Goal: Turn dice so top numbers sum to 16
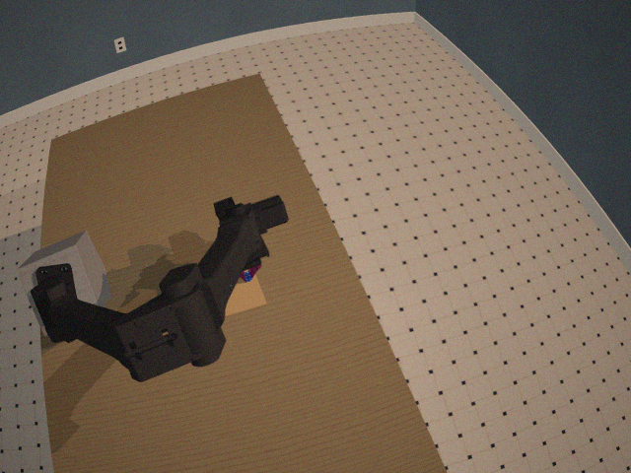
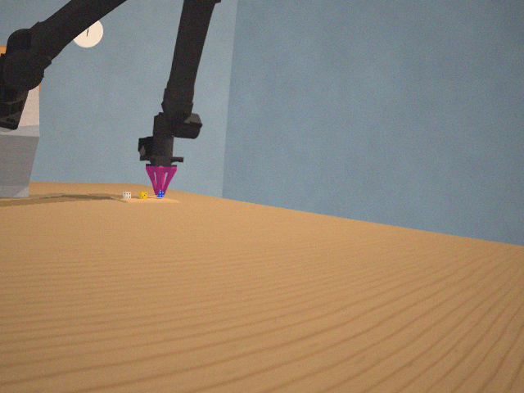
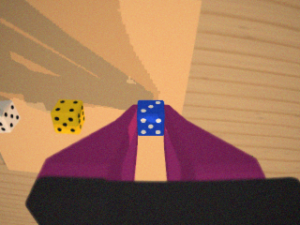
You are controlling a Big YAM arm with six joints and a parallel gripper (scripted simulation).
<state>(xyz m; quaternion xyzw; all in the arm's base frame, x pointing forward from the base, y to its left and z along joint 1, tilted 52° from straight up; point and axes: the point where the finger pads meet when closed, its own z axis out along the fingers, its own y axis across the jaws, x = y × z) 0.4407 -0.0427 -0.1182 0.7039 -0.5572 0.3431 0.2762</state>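
My hand is 1 cm above the blue die. The rest, counted from my hand: mat: 5 cm behind, 1 cm to the right, 2 cm below; white die: 10 cm behind, 2 cm to the right, 1 cm below; yellow die: 5 cm behind, 1 cm to the right, 1 cm below.
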